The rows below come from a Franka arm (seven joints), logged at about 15 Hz.
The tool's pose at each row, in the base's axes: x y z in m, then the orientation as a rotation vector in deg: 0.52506, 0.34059, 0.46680, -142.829, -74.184, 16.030; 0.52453, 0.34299, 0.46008, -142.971, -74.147, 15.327; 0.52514, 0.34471, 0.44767, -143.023, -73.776, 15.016; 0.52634, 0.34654, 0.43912, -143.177, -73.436, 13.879; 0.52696, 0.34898, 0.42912, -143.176, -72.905, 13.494; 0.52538, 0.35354, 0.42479, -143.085, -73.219, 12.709; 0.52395, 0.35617, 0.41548, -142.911, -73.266, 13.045; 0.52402, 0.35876, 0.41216, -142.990, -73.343, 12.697
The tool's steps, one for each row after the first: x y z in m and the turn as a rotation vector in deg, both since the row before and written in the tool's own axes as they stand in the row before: 0.00185, 0.00076, 0.00687, -0.268, 0.426, -0.007; 0.00201, 0.00401, 0.01171, 0.040, 0.297, 0.196; 0.00233, 0.00301, 0.00796, -0.260, 0.792, 0.120; 0.00239, 0.00271, 0.00966, 0.126, 0.407, 0.261; 0.00275, -0.00214, 0.00547, -0.252, 0.442, -0.311; 0.00120, 0.00079, 0.00967, 0.206, -0.179, -0.053; 0.00212, -0.00016, 0.00364, -0.184, 0.178, -0.057
